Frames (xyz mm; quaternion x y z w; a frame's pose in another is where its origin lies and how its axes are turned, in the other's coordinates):
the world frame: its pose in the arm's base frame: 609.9 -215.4 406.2 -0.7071 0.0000 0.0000 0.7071
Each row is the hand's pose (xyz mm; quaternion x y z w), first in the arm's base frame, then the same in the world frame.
Working: the arm's base frame: its pose in the world frame: -609.9 406.2 215.4 0.7071 0.0000 0.0000 0.7071

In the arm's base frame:
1: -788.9 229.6 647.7 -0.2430 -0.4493 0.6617 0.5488
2: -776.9 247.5 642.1 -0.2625 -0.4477 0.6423 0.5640
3: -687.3 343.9 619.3 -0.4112 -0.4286 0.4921 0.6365
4: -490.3 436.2 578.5 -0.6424 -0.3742 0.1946 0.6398
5: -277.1 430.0 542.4 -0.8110 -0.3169 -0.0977 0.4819
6: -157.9 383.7 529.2 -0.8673 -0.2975 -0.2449 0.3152
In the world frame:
1: -1398.8 -241.5 445.0 0.2162 -0.7856 0.1502 0.5599
2: -1386.8 -235.9 462.9 0.2132 -0.7708 0.1376 0.5844
3: -1297.2 -213.1 559.3 0.1593 -0.6510 0.0449 0.7408
4: -1100.2 -172.3 651.6 -0.0018 -0.4022 -0.1270 0.9067
5: -887.0 -136.2 645.4 -0.2327 -0.1550 -0.2932 0.9143
6: -767.8 -123.0 599.1 -0.3904 -0.0372 -0.3835 0.8361

